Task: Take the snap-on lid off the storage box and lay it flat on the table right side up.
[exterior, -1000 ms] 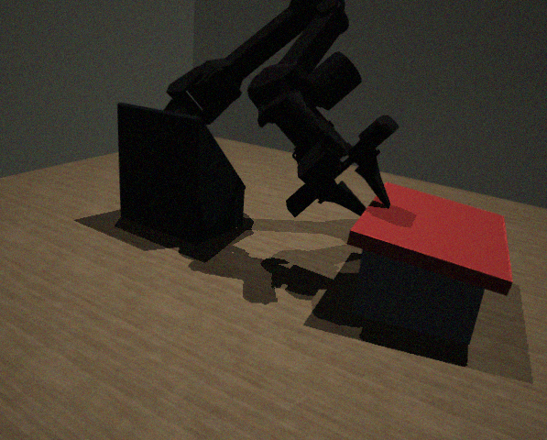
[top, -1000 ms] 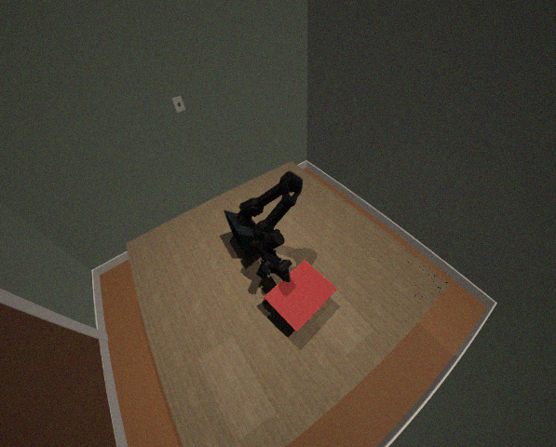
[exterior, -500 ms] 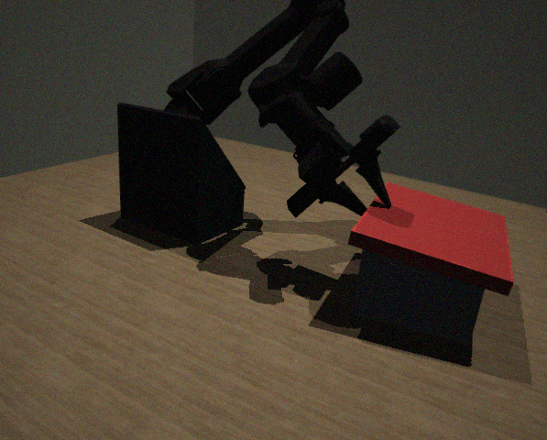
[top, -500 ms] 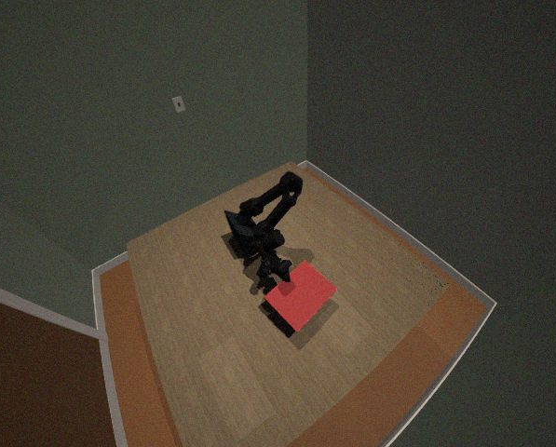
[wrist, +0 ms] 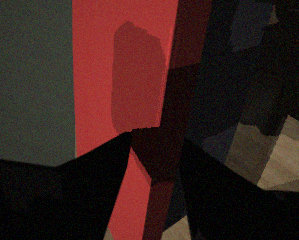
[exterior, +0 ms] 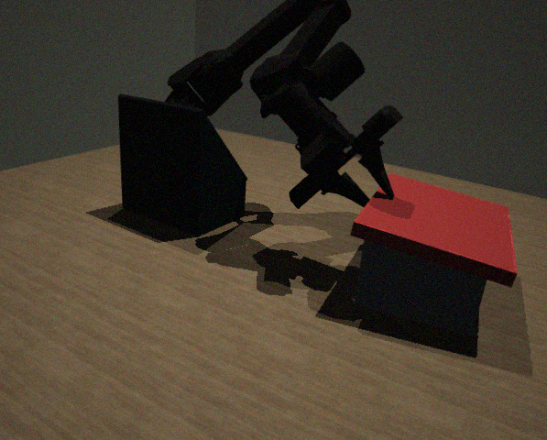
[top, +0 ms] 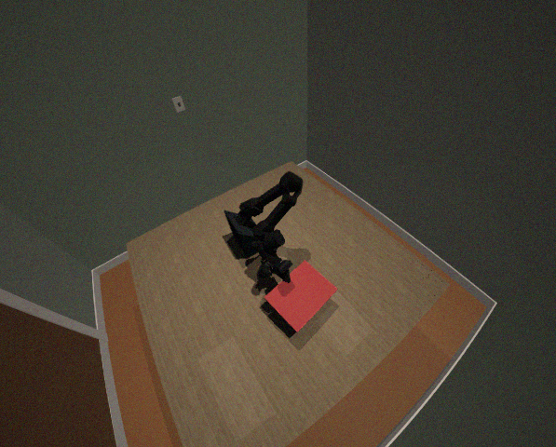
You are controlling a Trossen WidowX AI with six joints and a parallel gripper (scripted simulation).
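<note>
My gripper tip is 80 mm short of the red lid and 10 mm to the right of it. Round my gripper tip: storage box: 70 mm ahead, 10 mm to the left, 60 mm below.
</note>
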